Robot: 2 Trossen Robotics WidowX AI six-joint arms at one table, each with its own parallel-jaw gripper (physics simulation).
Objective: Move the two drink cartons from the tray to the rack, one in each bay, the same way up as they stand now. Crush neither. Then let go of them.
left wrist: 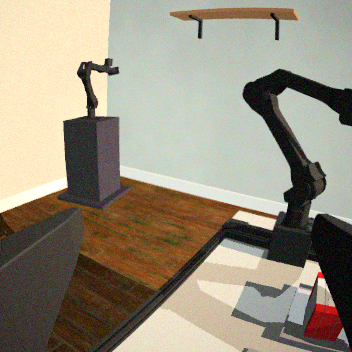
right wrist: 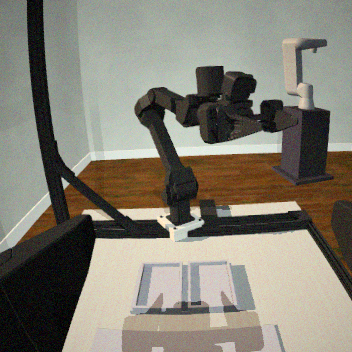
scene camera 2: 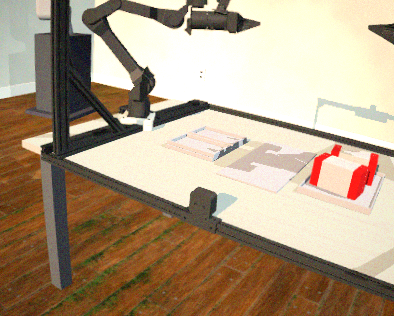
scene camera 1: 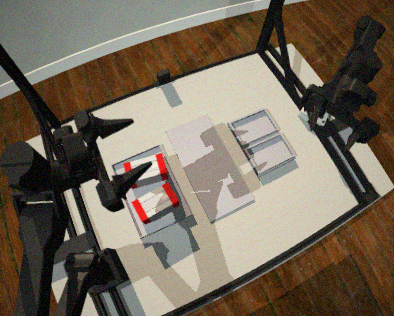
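Where they show: left gripper, between the fingertips: [left wrist: 202, 224] [right wrist: 280, 123] [scene camera 2: 258, 23] [scene camera 1: 329, 140]; right gripper, between the fingertips: [right wrist: 216, 221] [scene camera 2: 370, 27] [scene camera 1: 142, 140]; left arm's base, origin of its link: [right wrist: 179, 218] [scene camera 2: 138, 115]; right arm's base, origin of its link: [left wrist: 295, 221] [scene camera 1: 98, 272].
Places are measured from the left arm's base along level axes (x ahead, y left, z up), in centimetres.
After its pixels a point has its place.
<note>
Two drink cartons, white in the middle with red ends, sit side by side in the tray [scene camera 1: 150, 229] @(x 68.2, y -26.4, z -3.0 cm) [scene camera 2: 335, 201] @(x 51.9, y -45.0, z -2.8 cm). In scene camera 1 one carton [scene camera 1: 146, 171] @(x 55.3, y -36.2, z 3.8 cm) [scene camera 2: 336, 175] @(x 52.8, y -39.8, z 1.4 cm) is behind the other carton [scene camera 1: 156, 202] @(x 61.2, y -28.3, z 3.8 cm) [left wrist: 325, 322] @(x 55.9, y -25.9, z 1.4 cm). The rack [scene camera 1: 278, 166] @(x 28.3, y -2.9, z -2.7 cm) [scene camera 2: 190, 152] @(x 18.0, y -22.1, z -2.8 cm) [right wrist: 185, 285] @(x 23.2, y -12.3, z -2.6 cm) has two bays, both empty. My right gripper [scene camera 1: 141, 142] @(x 57.7, y -30.2, z 35.9 cm) [right wrist: 216, 221] @(x 57.7, y -30.2, z 35.9 cm) is open, high by the tray; one finger hides part of the rear carton in scene camera 1. My left gripper [scene camera 1: 330, 139] @(x 35.0, y 0.0, z 32.5 cm) [scene camera 2: 257, 24] @(x 35.0, y 0.0, z 32.5 cm) [left wrist: 202, 224] @(x 35.0, y 0.0, z 32.5 cm) is open and empty, high above the table near its arm's base.
A flat pale panel [scene camera 1: 185, 145] [scene camera 2: 270, 180] [right wrist: 107, 342] lies between tray and rack, with arm shadows over it. Dark rails frame the table. A small black block [scene camera 1: 164, 76] @(x 22.1, y -53.8, z 1.1 cm) [scene camera 2: 203, 201] @(x 21.3, y -56.2, z 0.5 cm) stands on one rail. Dark posts rise at the table's corners in scene camera 1.
</note>
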